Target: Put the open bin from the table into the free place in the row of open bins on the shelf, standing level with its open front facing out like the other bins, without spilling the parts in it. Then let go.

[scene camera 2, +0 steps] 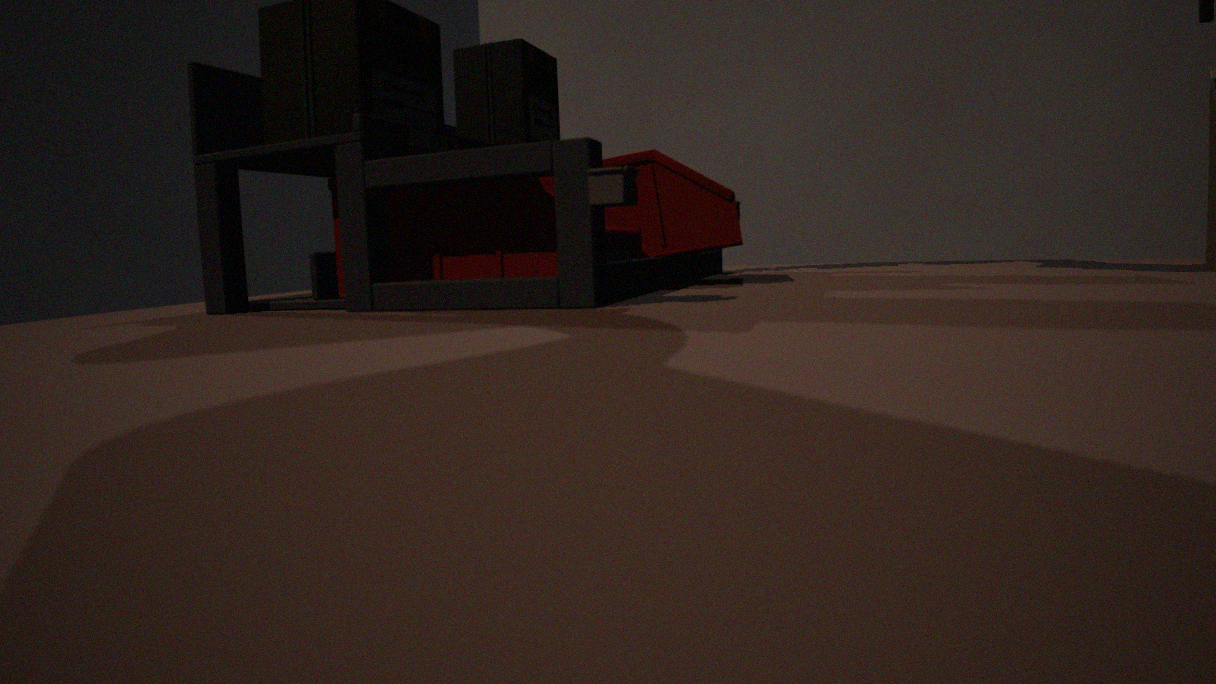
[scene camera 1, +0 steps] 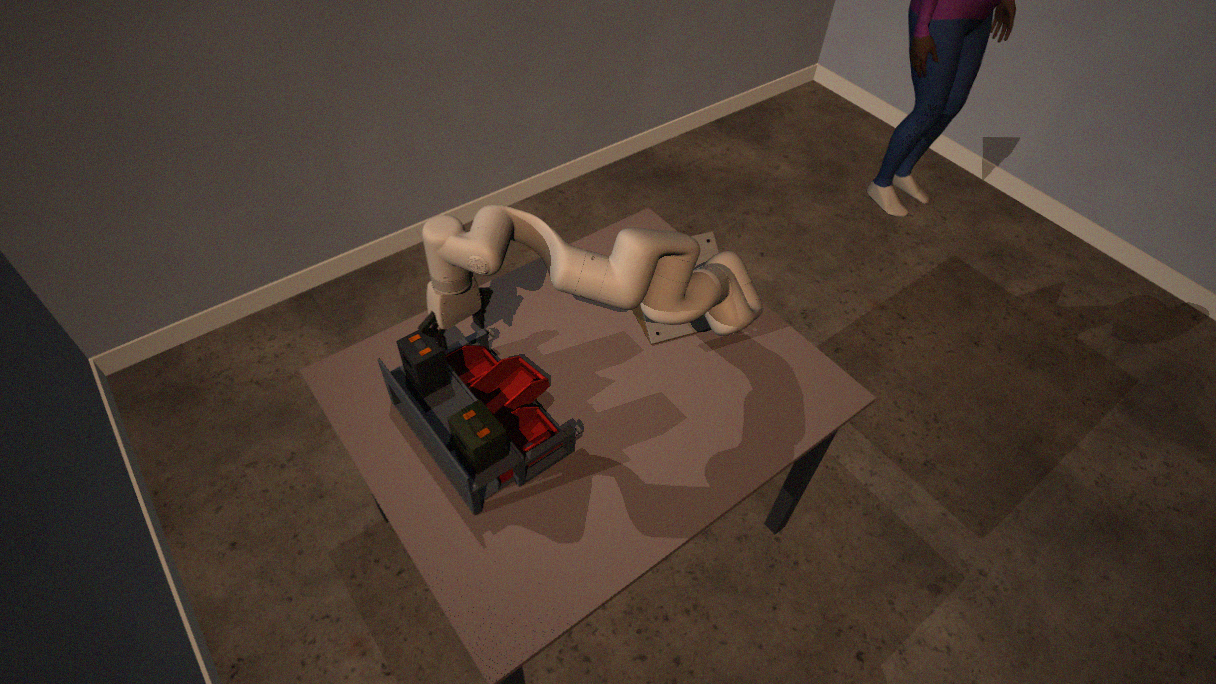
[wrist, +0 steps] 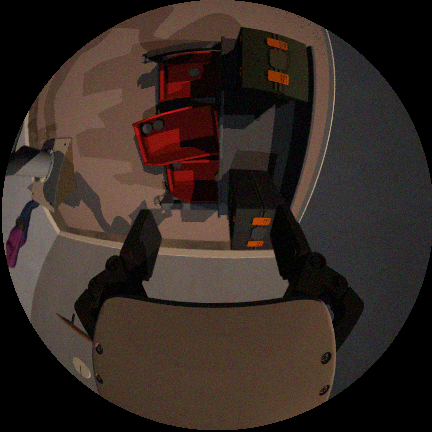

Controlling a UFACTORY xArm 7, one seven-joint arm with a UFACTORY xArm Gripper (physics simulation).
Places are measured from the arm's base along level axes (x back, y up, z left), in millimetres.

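Pixels of known places: gripper, fingertip midpoint: (scene camera 1: 460,335) (wrist: 213,221); arm's base at its link origin: (wrist: 46,165).
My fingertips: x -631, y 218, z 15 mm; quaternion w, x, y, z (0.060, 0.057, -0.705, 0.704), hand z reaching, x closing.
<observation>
Ahead of a thing's pixels: the offset from my fingertips to its top centre. "spot": to the spot under its first point. Level surfaces: height alone.
A red open bin @(dz +11, dx +86, dy -192 mm) (scene camera 1: 516,380) (scene camera 2: 693,204) (wrist: 180,135) is in the middle of the row on the shelf (scene camera 1: 429,440) (scene camera 2: 578,229) (wrist: 245,135). It is turned askew, sits higher than its neighbours and juts out at the front, its side lying over the edge of one neighbour. Two grey round parts @(spot: dz +26, dx +146, dy -262 mm) (wrist: 152,125) are in it near its front. Red neighbour bins @(dz -88, dx +23, dy -208 mm) (scene camera 1: 473,364) @(dz +142, dx +48, dy -208 mm) (scene camera 1: 534,427) (wrist: 190,75) (wrist: 192,182) stand on either side. My gripper (scene camera 1: 459,321) (wrist: 213,221) is open and empty, above the end of the shelf beside the smaller dark case. It does not show in scene camera 2.
Two dark cases with orange latches @(dz -77, dx -69, dy -66 mm) (scene camera 1: 420,361) @(dz +153, dx -49, dy -91 mm) (scene camera 1: 478,438) (scene camera 2: 350,72) (scene camera 2: 510,93) (wrist: 275,65) (wrist: 252,215) stand on the shelf's upper board, the smaller one by my fingers. The shelf stands on the table @(dy -289 mm) (scene camera 1: 527,578). A person (scene camera 1: 943,85) stands at the far wall.
</observation>
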